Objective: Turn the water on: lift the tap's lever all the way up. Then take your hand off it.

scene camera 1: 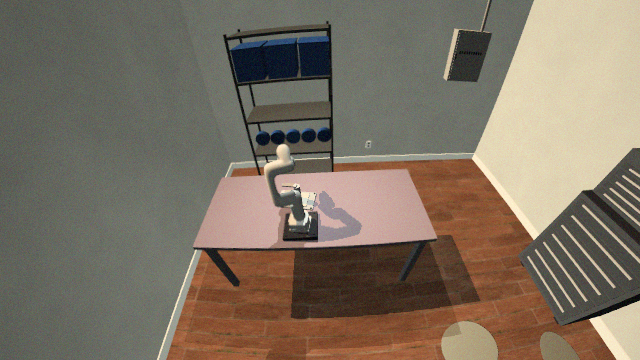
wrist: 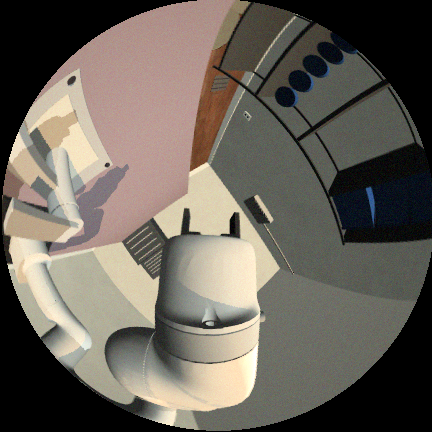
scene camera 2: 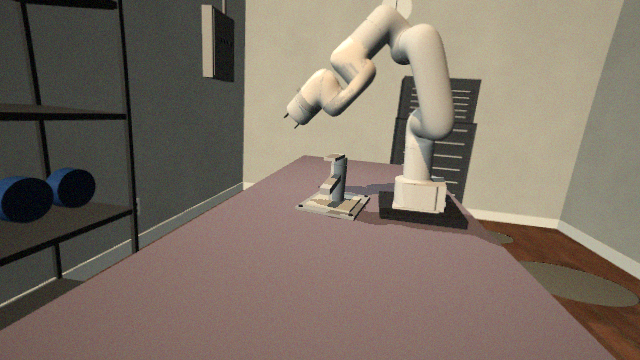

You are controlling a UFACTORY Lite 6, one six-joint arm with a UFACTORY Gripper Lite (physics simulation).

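Frame: origin at the arm's base, x left, y back, z up, level; centimetres.
Where they show: end effector, tool point: (wrist: 210,224) (scene camera 2: 292,120); arm's base, origin of the base link: (scene camera 1: 300,223) (scene camera 2: 414,203).
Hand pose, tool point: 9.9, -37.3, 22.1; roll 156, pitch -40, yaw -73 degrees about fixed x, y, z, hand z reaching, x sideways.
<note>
Each offset is from my tool point to the top centre of the thing, as dx, dy, dz. "spot": to the spot under its first point. Level surfaces: height alone.
The tap has a pale upright post {spot: -1.9, +15.3, -17.0} (scene camera 2: 339,182) (wrist: 64,175) on a flat base plate (scene camera 1: 314,194) (scene camera 2: 306,206) (wrist: 75,92). Its lever {+1.2, +14.0, -8.7} (scene camera 2: 334,157) (wrist: 37,223), a short flat bar at the top of the post, looks roughly level in scene view 2; its exact angle is hard to tell. The spout {+3.0, +14.0, -14.4} (scene camera 2: 329,185) sticks out lower down the post. My gripper (scene camera 2: 291,121) (wrist: 210,214) is open and empty, in the air above and apart from the tap, its fingers pointing obliquely down. In scene view 1 the arm partly covers the tap, and the gripper's fingers do not show.
The arm's black base block (scene camera 1: 301,237) (scene camera 2: 425,215) stands on the pink table {dz -24.3} (scene camera 1: 380,210) (scene camera 2: 250,280) (wrist: 145,75), close to the tap's plate. A shelf rack (scene camera 1: 330,95) (scene camera 2: 130,165) stands behind the table. A grey box (scene camera 1: 470,55) (scene camera 2: 223,45) hangs on the wall.
</note>
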